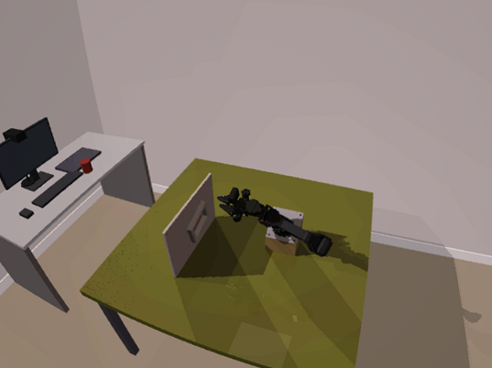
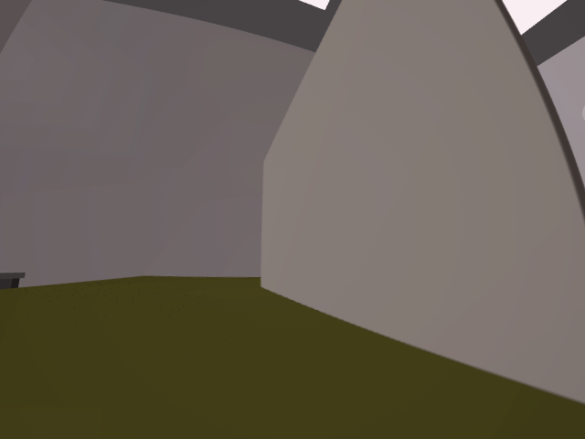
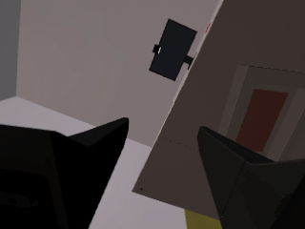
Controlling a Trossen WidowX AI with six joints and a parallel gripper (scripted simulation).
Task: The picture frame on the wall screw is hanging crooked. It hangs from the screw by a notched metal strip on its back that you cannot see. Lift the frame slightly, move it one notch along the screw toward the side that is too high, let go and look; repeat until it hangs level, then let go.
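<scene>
Right now my gripper tip is 17 cm above the picture frame and 13 cm short of it. The rest, counted from my gripper tip: wall panel 18 cm below, 14 cm ahead, 2 cm to the left.
</scene>
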